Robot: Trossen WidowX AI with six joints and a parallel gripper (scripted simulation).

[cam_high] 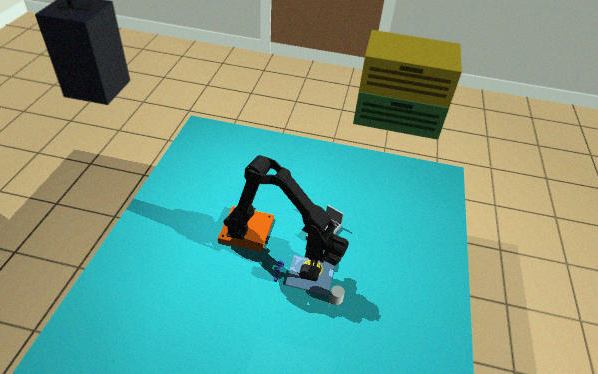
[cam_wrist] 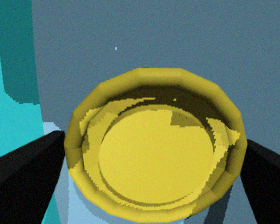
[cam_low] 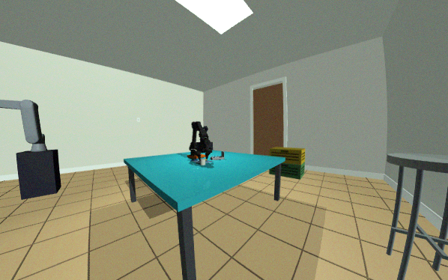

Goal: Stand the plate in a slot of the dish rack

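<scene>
My gripper tip is now 18 cm to the right of the grey dish rack, 1 cm below it and 1 cm short of it. Round my gripper tip: yellow plate (1 cm above); then blue spoon (12 cm behind, 2 cm to the right); then white cup (10 cm ahead, 9 cm to the right, 2 cm above).
</scene>
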